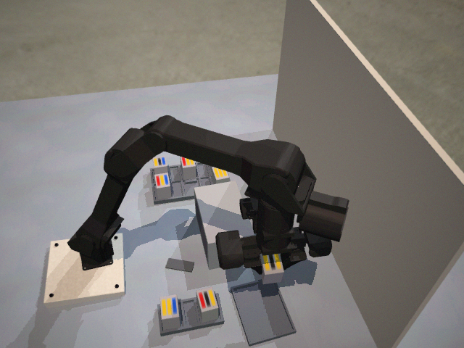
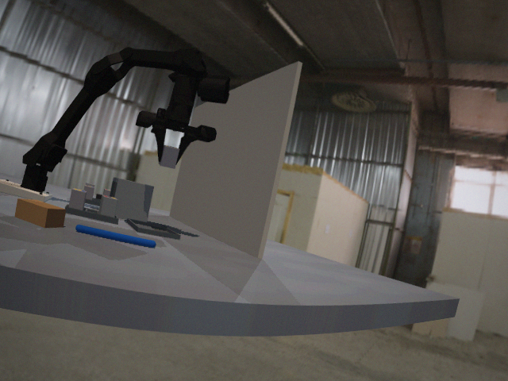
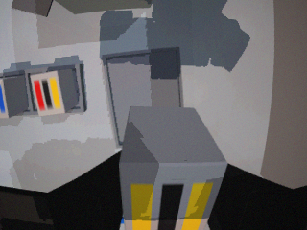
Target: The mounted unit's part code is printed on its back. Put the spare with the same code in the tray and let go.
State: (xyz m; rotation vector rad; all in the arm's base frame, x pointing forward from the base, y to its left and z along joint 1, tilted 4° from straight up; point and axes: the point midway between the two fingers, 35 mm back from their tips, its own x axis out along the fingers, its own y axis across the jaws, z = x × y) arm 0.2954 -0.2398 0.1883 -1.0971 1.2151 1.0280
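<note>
My gripper tip is now 150 mm above the dark tray. The rest, counted from my gripper tip: rack (150 mm below, 150 mm behind, 40 mm to the left); then blue rod (190 mm to the right, 150 mm below, 130 mm behind); then grey mounted unit (210 mm to the left, 110 mm below, 20 mm behind).
</note>
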